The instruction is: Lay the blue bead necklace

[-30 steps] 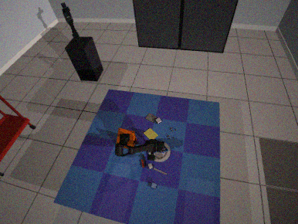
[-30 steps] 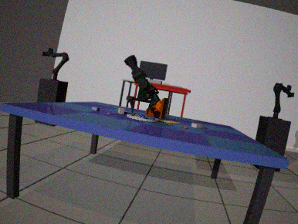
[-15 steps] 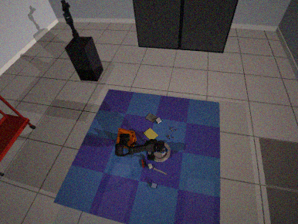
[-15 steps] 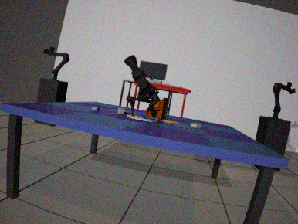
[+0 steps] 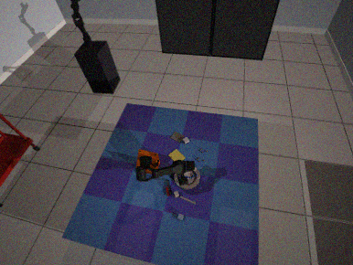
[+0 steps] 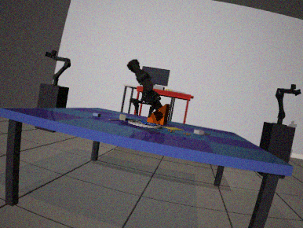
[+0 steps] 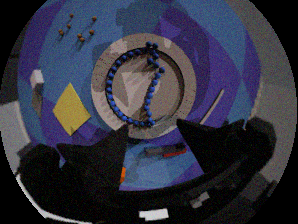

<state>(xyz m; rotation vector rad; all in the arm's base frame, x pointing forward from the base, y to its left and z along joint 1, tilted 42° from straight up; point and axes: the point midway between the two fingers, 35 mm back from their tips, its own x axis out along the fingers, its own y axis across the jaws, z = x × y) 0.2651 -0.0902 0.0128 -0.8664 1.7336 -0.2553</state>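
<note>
Now: the round white bead board 40 mm ahead of my gripper tip, 20 mm to the left of it and 30 mm below it. Round my gripper tip: red-handled tool 80 mm behind, 90 mm to the right, 40 mm below; then yellow card 70 mm behind, 190 mm to the left, 40 mm below; then thin pale stick 70 mm ahead, 160 mm to the right, 40 mm below.
</note>
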